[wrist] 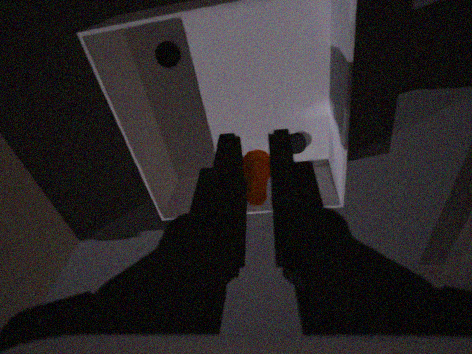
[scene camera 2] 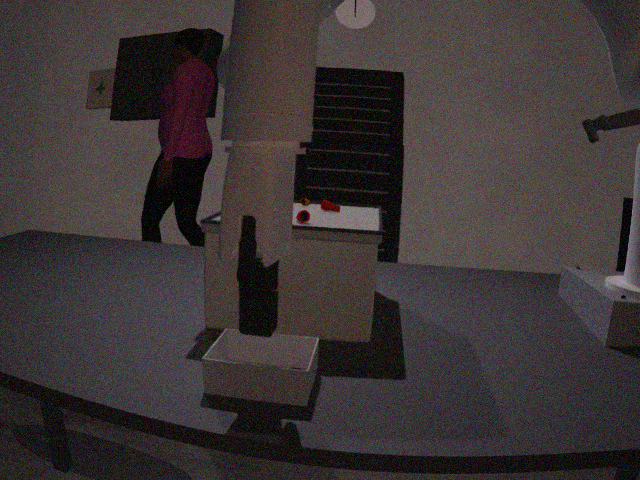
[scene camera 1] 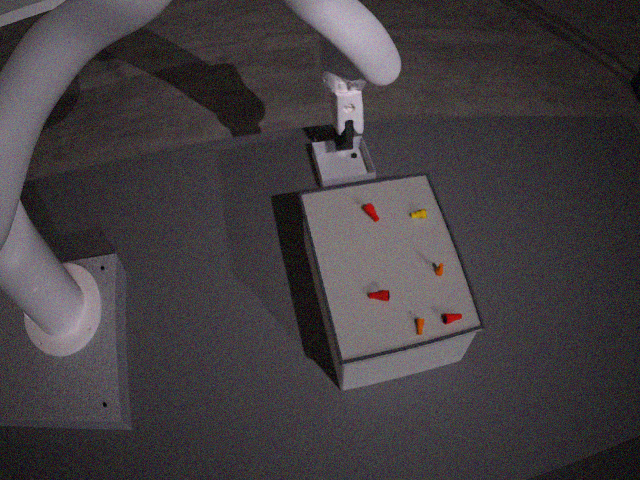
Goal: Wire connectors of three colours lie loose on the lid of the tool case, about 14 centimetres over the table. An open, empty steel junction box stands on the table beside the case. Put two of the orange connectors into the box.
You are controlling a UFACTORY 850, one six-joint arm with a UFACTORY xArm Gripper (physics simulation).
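My gripper [scene camera 1: 344, 146] [scene camera 2: 257, 332] [wrist: 256, 163] is shut on an orange connector [wrist: 257, 176], its wide end toward the fingertips. The fingertips are over the junction box [scene camera 1: 348, 180] [scene camera 2: 258, 380] [wrist: 260, 60], near its rim height; the exact gap is unclear. No connector shows on the visible part of the box floor. On the case lid [scene camera 1: 351, 248] lie two more orange connectors, one [scene camera 1: 439, 269] toward the right edge and one [scene camera 1: 419, 326] near the near edge. In scene camera 2 the arm hides part of the lid.
Red connectors [scene camera 1: 371, 211] [scene camera 1: 378, 295] [scene camera 1: 451, 318] and a yellow one [scene camera 1: 418, 213] also lie on the lid. The tall tool case [scene camera 2: 333, 289] stands close beside the box. The box stands near the table edge [scene camera 2: 361, 454]. A person [scene camera 2: 187, 113] is behind the table.
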